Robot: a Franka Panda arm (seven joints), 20 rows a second.
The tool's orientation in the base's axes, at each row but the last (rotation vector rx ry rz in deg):
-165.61, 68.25, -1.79
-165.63, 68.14, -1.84
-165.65, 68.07, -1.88
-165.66, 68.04, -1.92
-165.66, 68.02, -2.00
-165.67, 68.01, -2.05
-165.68, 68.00, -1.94
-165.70, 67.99, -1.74
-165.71, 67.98, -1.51
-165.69, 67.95, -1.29
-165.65, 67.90, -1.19
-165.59, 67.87, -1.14
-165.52, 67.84, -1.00
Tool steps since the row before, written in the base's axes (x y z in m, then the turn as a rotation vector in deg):
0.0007, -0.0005, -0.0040, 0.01, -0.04, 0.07
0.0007, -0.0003, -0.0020, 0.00, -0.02, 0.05
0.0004, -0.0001, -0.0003, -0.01, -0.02, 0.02
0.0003, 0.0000, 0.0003, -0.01, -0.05, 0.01
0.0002, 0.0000, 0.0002, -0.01, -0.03, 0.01
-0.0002, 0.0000, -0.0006, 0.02, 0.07, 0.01
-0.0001, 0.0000, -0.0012, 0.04, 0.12, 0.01
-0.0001, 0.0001, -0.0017, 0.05, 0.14, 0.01
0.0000, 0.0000, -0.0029, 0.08, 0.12, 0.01
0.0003, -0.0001, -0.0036, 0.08, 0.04, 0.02
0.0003, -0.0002, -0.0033, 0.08, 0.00, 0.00
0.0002, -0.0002, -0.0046, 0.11, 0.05, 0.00
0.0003, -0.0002, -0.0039, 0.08, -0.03, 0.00
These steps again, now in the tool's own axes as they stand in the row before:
0.0008, -0.0001, 0.0040, 0.04, 0.02, -0.07
0.0007, -0.0002, 0.0020, 0.01, 0.01, -0.05
0.0004, -0.0002, 0.0003, 0.01, 0.02, -0.02
0.0002, -0.0002, -0.0003, 0.03, 0.04, -0.01
0.0001, -0.0001, -0.0002, 0.01, 0.03, -0.01
-0.0002, 0.0002, 0.0006, -0.03, -0.06, -0.01
-0.0001, 0.0001, 0.0012, -0.06, -0.11, -0.01
-0.0002, 0.0000, 0.0017, -0.06, -0.13, -0.01
0.0000, 0.0001, 0.0029, -0.03, -0.14, -0.01
0.0003, -0.0001, 0.0036, 0.03, -0.09, -0.02
0.0003, 0.0000, 0.0033, 0.06, -0.06, 0.00
0.0003, 0.0001, 0.0046, 0.04, -0.11, 0.00
0.0003, 0.0000, 0.0039, 0.08, -0.03, 0.00

